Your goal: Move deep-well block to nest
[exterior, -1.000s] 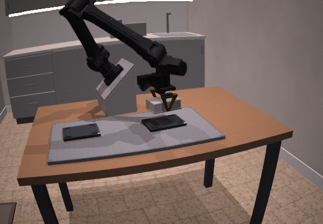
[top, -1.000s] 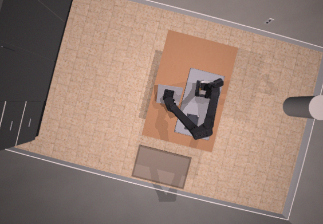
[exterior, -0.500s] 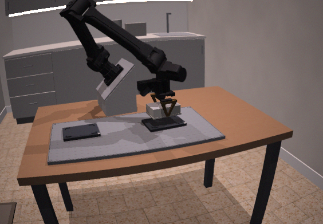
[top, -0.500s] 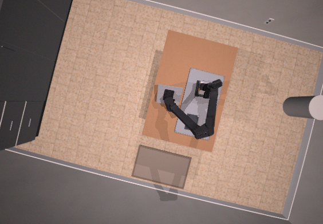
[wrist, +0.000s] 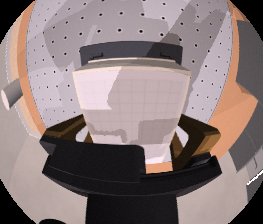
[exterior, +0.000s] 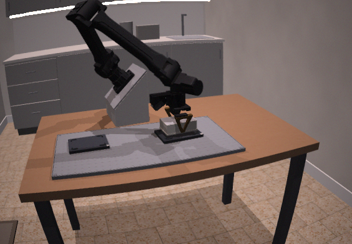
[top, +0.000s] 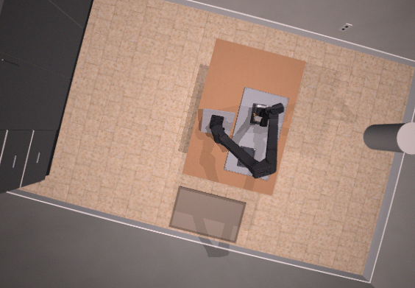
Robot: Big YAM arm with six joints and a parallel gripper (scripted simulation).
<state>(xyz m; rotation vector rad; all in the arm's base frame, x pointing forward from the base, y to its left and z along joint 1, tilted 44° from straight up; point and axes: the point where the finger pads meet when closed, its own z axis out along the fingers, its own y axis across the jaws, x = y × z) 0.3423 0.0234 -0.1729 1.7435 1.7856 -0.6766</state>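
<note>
Now: the white deep-well block 10 mm above my hand.
</note>
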